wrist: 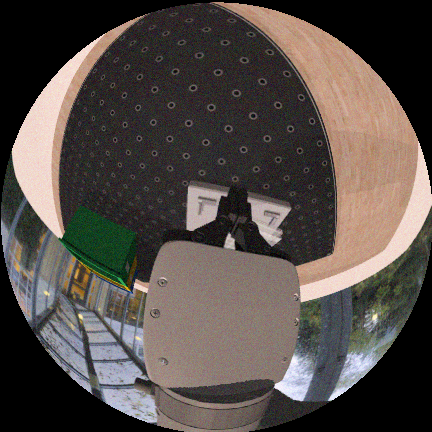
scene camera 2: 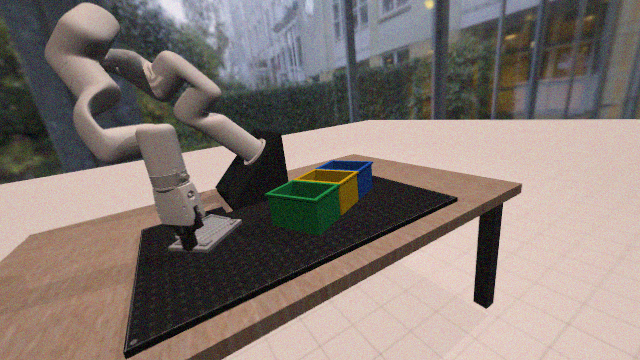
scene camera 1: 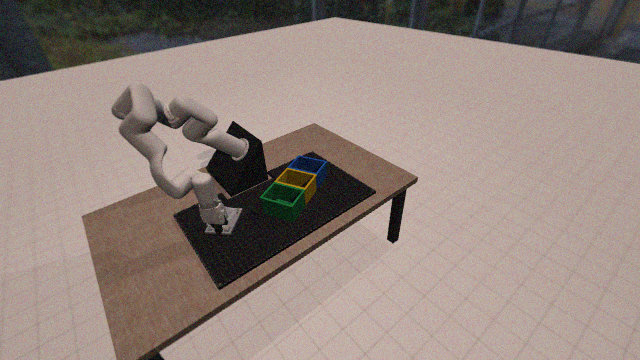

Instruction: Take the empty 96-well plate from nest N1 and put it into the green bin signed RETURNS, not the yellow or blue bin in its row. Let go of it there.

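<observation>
The pale 96-well plate sits in the light grey nest, mostly hidden by the gripper in the wrist view. My gripper is shut with its black fingertips together and nothing between them. It points down, low over the near end of the nest, beside the plate's end. The green bin stands on the black mat, apart from the nest. Its sign cannot be read.
The yellow bin and blue bin stand behind the green bin in one row. The black mat lies on the wooden table. A black block stands at the arm's base.
</observation>
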